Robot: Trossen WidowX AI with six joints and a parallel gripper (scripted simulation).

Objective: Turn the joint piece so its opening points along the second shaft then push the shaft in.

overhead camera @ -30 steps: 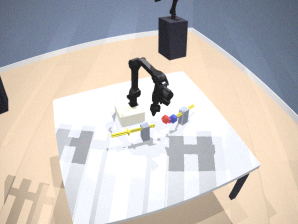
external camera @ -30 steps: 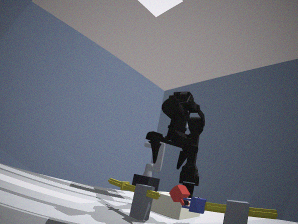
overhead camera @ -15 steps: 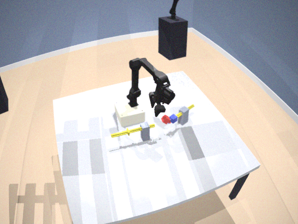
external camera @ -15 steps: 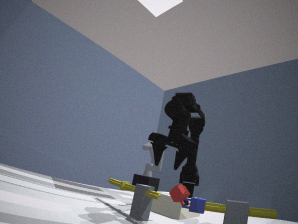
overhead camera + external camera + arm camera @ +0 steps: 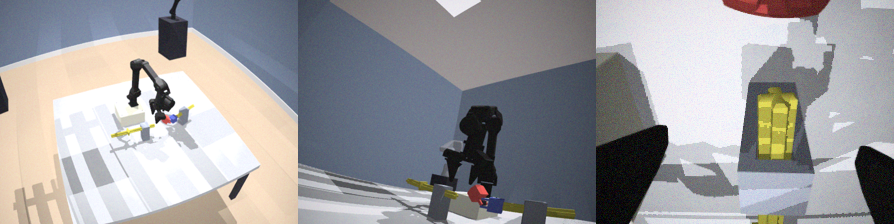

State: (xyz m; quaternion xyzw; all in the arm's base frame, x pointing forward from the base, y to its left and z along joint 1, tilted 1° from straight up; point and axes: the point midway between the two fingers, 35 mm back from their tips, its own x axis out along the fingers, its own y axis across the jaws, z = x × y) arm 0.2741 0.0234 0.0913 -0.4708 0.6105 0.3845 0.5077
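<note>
The red square joint piece is 8 cm to the left of my gripper tip, 3 cm below it and 2 cm ahead of it.
</note>
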